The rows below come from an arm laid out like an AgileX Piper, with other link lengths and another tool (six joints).
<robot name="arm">
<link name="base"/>
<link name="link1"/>
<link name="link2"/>
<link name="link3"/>
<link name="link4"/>
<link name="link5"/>
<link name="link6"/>
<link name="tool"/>
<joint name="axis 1" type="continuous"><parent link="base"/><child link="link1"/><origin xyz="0.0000 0.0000 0.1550" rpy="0.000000 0.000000 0.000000"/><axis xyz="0 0 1"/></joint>
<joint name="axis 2" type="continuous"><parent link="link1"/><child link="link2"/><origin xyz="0.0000 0.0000 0.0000" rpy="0.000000 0.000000 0.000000"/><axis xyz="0 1 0"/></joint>
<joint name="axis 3" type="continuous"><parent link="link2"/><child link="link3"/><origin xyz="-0.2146 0.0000 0.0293" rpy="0.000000 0.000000 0.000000"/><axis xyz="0 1 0"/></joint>
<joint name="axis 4" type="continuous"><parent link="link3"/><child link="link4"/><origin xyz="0.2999 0.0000 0.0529" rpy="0.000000 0.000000 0.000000"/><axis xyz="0.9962 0 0.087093"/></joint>
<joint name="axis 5" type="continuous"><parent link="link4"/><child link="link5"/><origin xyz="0.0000 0.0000 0.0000" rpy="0.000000 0.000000 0.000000"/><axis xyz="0 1 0"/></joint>
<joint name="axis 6" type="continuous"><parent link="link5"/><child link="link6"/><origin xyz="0.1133 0.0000 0.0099" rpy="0.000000 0.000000 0.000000"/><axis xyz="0.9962 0 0.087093"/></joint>
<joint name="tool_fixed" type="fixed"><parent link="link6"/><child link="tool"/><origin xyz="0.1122 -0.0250 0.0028" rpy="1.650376 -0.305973 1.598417"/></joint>
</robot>
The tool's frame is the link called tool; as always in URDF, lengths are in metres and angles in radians. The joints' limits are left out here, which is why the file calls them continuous.
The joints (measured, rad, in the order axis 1, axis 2, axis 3, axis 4, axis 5, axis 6), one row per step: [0.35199, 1.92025, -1.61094, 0.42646, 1.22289, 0.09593]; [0.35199, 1.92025, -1.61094, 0.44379, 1.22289, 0.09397]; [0.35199, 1.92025, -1.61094, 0.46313, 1.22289, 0.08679]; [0.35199, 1.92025, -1.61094, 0.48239, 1.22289, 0.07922]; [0.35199, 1.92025, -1.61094, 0.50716, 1.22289, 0.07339]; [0.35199, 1.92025, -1.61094, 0.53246, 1.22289, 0.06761]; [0.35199, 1.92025, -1.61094, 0.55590, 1.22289, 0.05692]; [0.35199, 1.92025, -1.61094, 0.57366, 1.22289, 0.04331]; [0.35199, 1.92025, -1.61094, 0.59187, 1.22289, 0.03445]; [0.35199, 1.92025, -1.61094, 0.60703, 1.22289, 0.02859]
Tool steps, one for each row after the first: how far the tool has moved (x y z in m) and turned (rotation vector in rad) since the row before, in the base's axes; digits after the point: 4 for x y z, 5 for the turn. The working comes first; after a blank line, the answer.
Tool pose at each row, in the base's axes (x y z in m, rotation vector in rad; the steps are taken from these numbers as rounded here): [0.3748, 0.2091, 0.0896, -2.01750, -1.75993, -0.22819]; [0.3738, 0.2125, 0.0908, -2.00715, -1.74772, -0.23682]; [0.3729, 0.2163, 0.0921, -1.99192, -1.73973, -0.24725]; [0.3721, 0.2201, 0.0935, -1.97649, -1.73219, -0.25777]; [0.3709, 0.2249, 0.0955, -1.95953, -1.71807, -0.27064]; [0.3698, 0.2297, 0.0976, -1.94236, -1.70341, -0.28376]; [0.3689, 0.2342, 0.0996, -1.92272, -1.69568, -0.29709]; [0.3684, 0.2375, 0.1012, -1.90404, -1.69580, -0.30853]; [0.3678, 0.2409, 0.1029, -1.88854, -1.69025, -0.31923]; [0.3673, 0.2438, 0.1044, -1.87674, -1.68392, -0.32783]

[-0.0010, 0.0034, 0.0012, 0.01587, 0.00501, -0.00204]; [-0.0009, 0.0038, 0.0013, 0.01774, 0.00336, 0.00220]; [-0.0008, 0.0038, 0.0014, 0.01770, 0.00305, 0.00250]; [-0.0012, 0.0048, 0.0020, 0.02275, 0.00559, -0.00031]; [-0.0011, 0.0048, 0.0021, 0.02327, 0.00567, -0.00054]; [-0.0009, 0.0045, 0.0020, 0.02170, 0.00242, 0.00402]; [-0.0005, 0.0033, 0.0016, 0.01661, -0.00119, 0.00765]; [-0.0006, 0.0034, 0.0017, 0.01692, 0.00133, 0.00344]; [-0.0005, 0.0029, 0.0015, 0.01406, 0.00186, 0.00154]
